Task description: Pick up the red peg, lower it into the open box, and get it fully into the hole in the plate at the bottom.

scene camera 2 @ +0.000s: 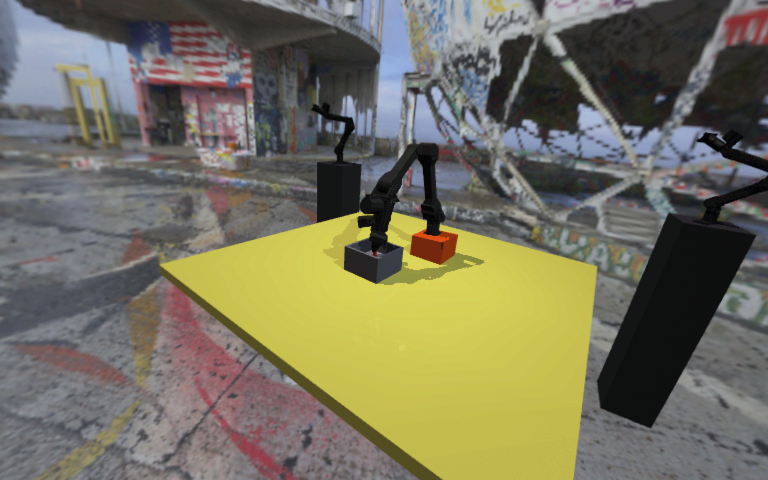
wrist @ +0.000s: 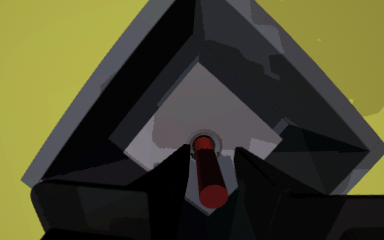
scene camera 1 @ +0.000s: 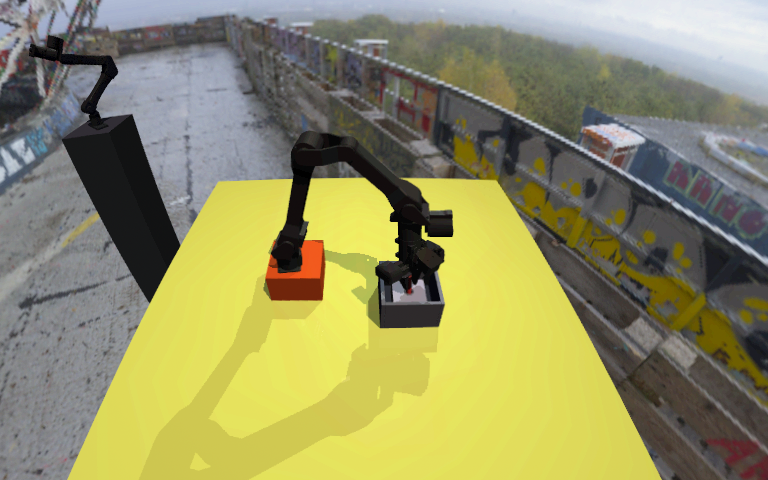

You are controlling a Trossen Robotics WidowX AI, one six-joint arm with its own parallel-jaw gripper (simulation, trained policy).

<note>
The pictures show: the gripper, a dark grey box and a light grey plate.
The gripper shows as well in scene camera 2 and in the wrist view.
</note>
